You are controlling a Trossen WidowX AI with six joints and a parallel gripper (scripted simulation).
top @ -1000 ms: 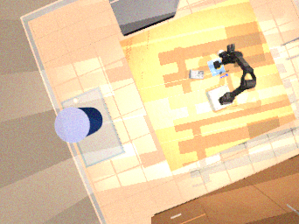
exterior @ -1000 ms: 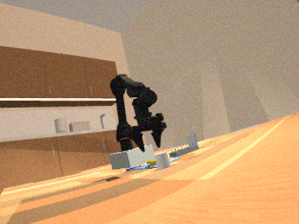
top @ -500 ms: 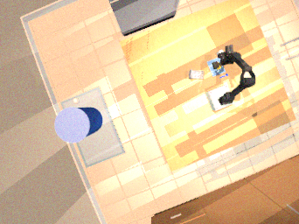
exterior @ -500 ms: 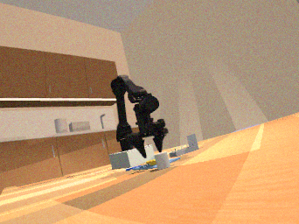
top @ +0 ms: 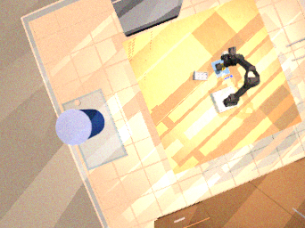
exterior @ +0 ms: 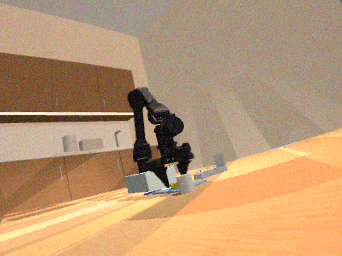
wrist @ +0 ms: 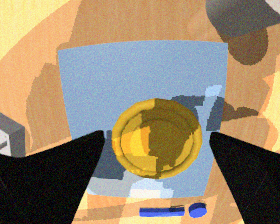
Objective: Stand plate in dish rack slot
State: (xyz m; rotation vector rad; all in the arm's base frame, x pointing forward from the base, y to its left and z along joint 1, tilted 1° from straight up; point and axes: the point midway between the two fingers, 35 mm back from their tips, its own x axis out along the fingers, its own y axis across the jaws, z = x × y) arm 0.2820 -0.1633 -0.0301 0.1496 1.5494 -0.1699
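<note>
The grey dish rack is 30 mm ahead of my gripper tip, 210 mm to the left of it and 10 mm above it. Round my gripper tip: cup: 90 mm ahead, 80 mm to the right, 10 mm above; plate: right at my gripper tip.
</note>
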